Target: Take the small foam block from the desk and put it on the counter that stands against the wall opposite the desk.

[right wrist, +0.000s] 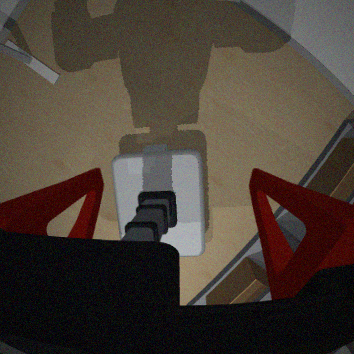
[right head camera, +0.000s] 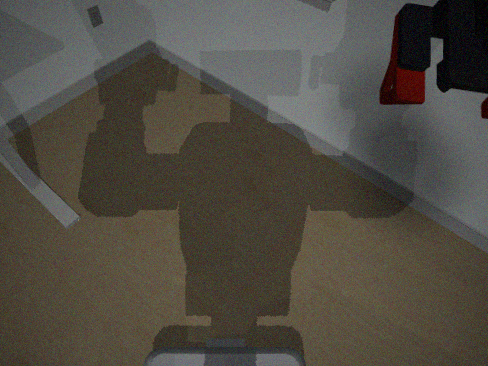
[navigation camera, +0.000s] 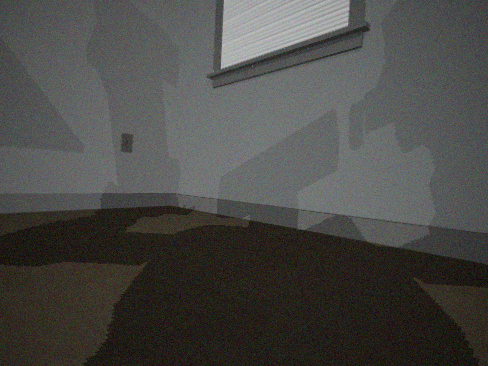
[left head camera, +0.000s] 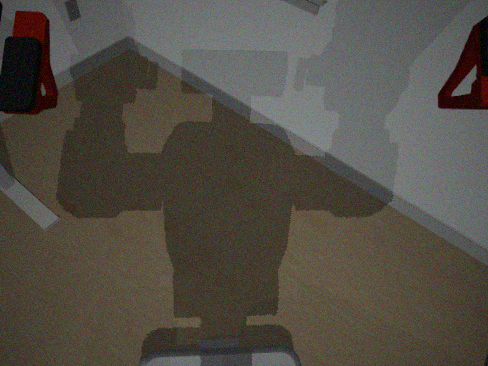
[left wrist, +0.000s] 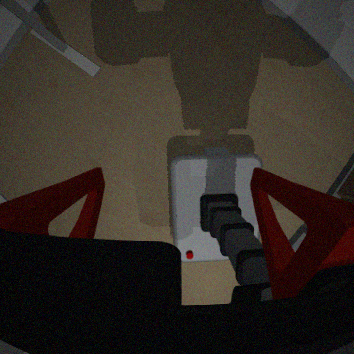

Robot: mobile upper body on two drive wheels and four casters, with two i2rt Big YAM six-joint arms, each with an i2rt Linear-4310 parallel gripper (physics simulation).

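Frame: origin at the left arm's base, x ahead, y left, z up, level; millimetres.
Where they show: left gripper, fingertip midpoint: [left wrist: 177,175]; right gripper, fingertip midpoint: [right wrist: 175,176] [right head camera: 432,104] [left head camera: 483,109].
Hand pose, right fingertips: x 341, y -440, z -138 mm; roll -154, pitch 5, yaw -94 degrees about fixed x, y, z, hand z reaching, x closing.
After its pixels a point has its place.
The small foam block, the desk and the counter do not show in these views. My left gripper [left wrist: 177,175] {x 339, y -2, z -141 mm} is open, with bare space between its red fingers, above the robot's own pale base; part of it shows at the left edge of the left head camera view. My right gripper [right wrist: 175,176] {x 341, y -440, z -138 mm} [right head camera: 443,102] {x 341, y -440, z -138 mm} is open and empty too; part of it shows at the right edge of the left head camera view. The views are dim and grainy.
Walls [left head camera: 360,100] {x 1266, y -856, z -930 mm} [navigation camera: 270,130] {x 1744, y -295, z -945 mm} with a baseboard meet in a corner ahead. A window [navigation camera: 285,30] {x 1699, y -339, z -472 mm} and an outlet [navigation camera: 127,143] {x 2039, y 565, z -1013 mm} are on them. A pale bar [left head camera: 32,205] [right head camera: 45,195] lies at left. A shelf unit [right wrist: 323,151] {x 267, y -1343, z -1385 mm} with brown boxes [right wrist: 240,280] {x -509, y -710, z -1159 mm} stands at lower right in the right wrist view.
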